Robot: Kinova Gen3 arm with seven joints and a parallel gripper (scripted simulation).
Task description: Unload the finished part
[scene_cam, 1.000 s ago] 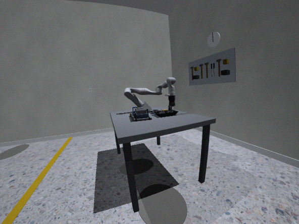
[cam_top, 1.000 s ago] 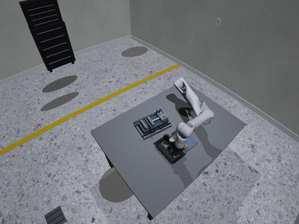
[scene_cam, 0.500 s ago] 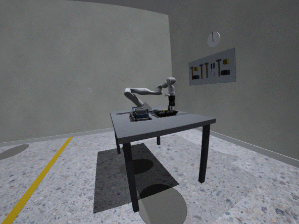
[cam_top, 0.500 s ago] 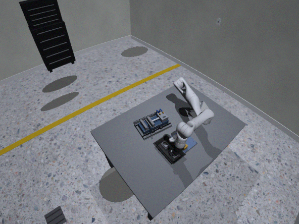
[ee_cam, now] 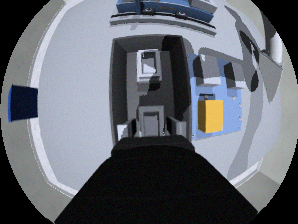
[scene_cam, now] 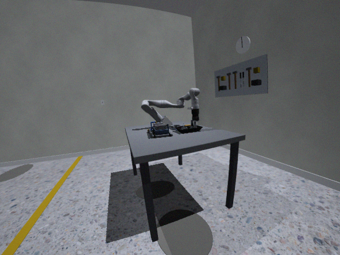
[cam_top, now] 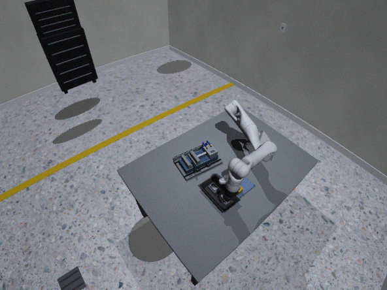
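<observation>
Right now my hand is 12 cm past the yellow block and 3 cm above it. Also, from my hand: vise 7 cm behind, 34 cm to the right, 2 cm below.
</observation>
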